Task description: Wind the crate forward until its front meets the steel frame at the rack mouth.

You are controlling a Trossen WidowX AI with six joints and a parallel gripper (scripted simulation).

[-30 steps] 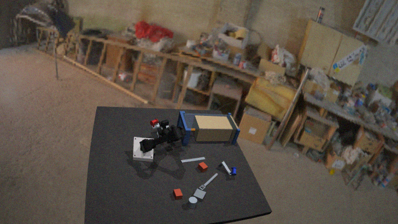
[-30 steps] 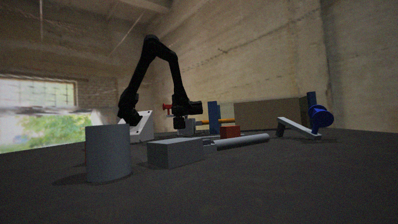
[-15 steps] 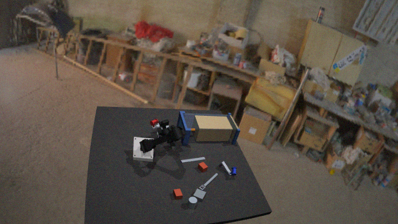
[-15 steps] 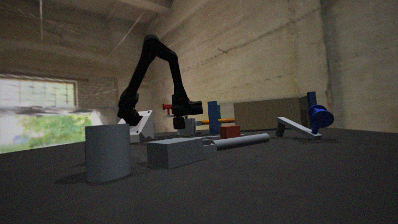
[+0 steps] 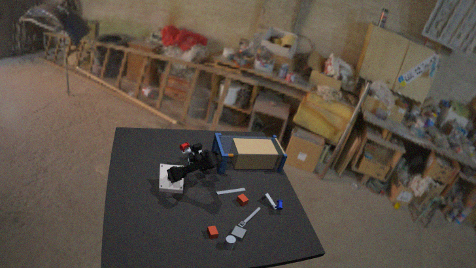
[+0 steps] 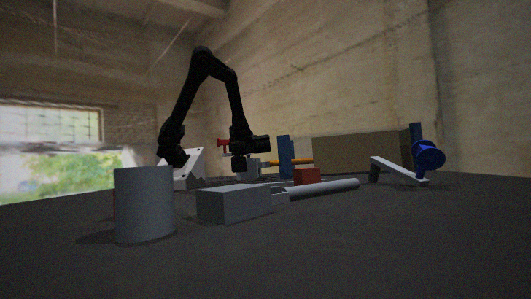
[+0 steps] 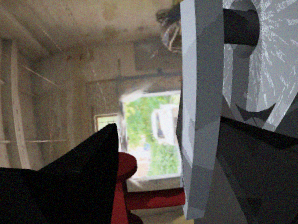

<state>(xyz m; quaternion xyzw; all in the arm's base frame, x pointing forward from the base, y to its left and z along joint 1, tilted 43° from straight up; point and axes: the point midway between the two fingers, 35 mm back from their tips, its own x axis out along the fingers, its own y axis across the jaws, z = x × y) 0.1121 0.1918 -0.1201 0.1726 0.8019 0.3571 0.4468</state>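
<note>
Now: the red knob 40 mm behind my gripper tip, 30 mm to the right of it and 20 mm above it. From my gripper tip the other things lie so: grey winch (100 mm below, 30 mm ahead, 10 mm to the left); then grey bar (290 mm ahead, 250 mm to the right, 130 mm below); then clear-panelled cubby (450 mm ahead, 80 mm to the left, 10 mm below).
</note>
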